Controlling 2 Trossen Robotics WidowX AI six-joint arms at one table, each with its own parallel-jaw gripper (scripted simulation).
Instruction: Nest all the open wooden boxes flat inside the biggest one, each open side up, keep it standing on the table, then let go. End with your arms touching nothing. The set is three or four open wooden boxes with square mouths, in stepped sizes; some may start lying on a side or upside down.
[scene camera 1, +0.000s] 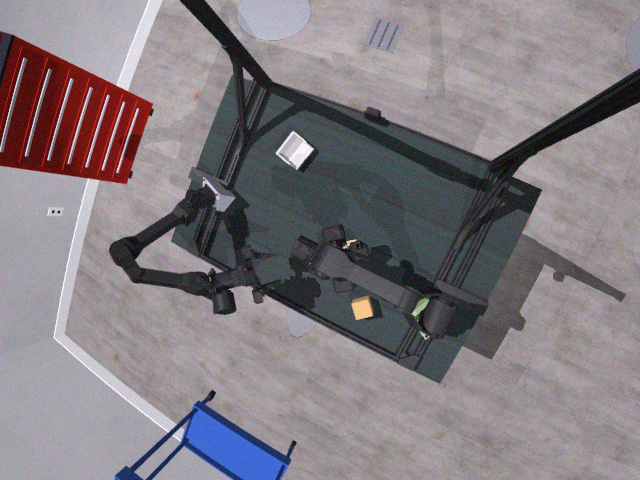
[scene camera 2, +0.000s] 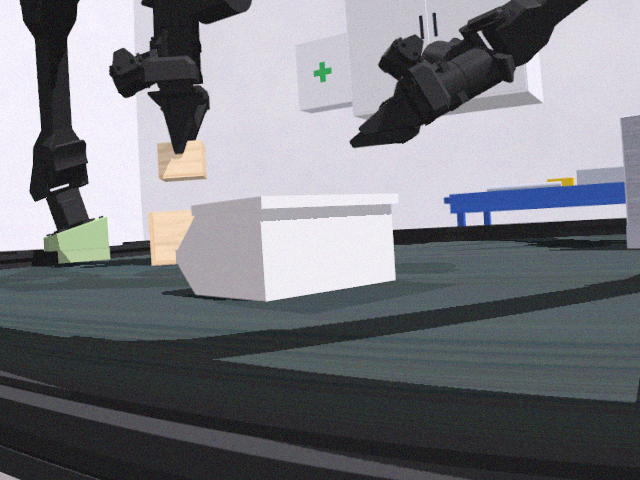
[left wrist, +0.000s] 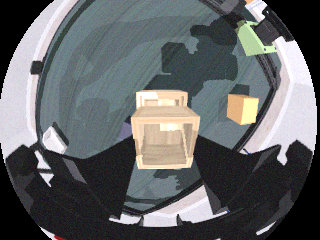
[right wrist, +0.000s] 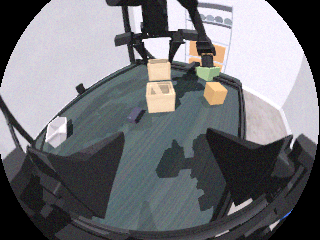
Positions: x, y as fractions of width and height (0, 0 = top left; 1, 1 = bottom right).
Note:
In view: my left gripper (scene camera 2: 0.29, 0.33), my right gripper (scene camera 2: 0.56, 0.29) and a white bin (scene camera 2: 0.41, 0.52).
The white bin is seen too in scene camera 1 (scene camera 1: 0.46, 0.31). My left gripper is seen too in scene camera 1 (scene camera 1: 0.54, 0.53), in the left wrist view (left wrist: 0.51, 0.58) and in the right wrist view (right wrist: 0.50, 0.28). My right gripper shows as well in the right wrist view (right wrist: 0.52, 0.56).

